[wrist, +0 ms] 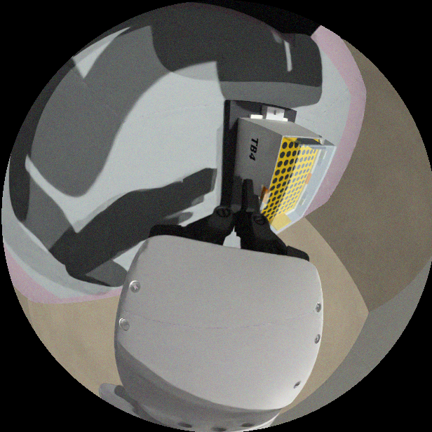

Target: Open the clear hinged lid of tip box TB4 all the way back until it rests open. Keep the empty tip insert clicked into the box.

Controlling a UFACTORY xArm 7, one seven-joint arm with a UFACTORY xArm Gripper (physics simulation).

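Tip box TB4 (257,137) is a grey box with its labelled side facing the view, right of centre. Its yellow insert (284,172), with rows of dark round holes, sits inside the box. The clear lid (324,167) shows as a pale, see-through shape along the right side of the insert; its exact angle is hard to tell. An orange tab (264,194) shows at the box's near edge. My gripper (238,190) is shut and empty. Its dark fingertips are in front of the lower part of the labelled side, left of the orange tab; whether they touch the box cannot be told.
A dark holder (229,145) shows along the left side and far end of the box, with white parts (274,113) at the far end. The pale table top (170,115) carries large dark shadows. Its pink edge (356,85) curves past the right, with brown floor (395,165) beyond.
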